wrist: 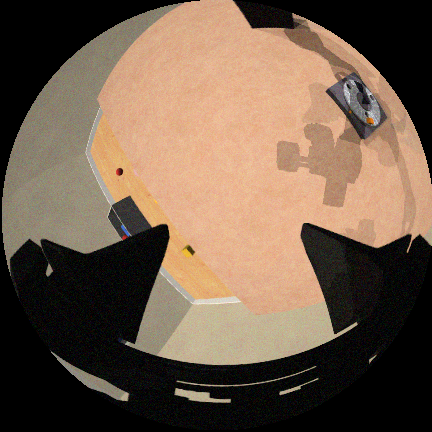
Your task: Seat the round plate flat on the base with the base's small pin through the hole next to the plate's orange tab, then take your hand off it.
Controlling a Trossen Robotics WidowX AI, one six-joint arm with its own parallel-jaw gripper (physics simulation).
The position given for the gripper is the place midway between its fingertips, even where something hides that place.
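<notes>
A dark square base (335, 91) is visible, as is the gripper (237, 230).
</notes>
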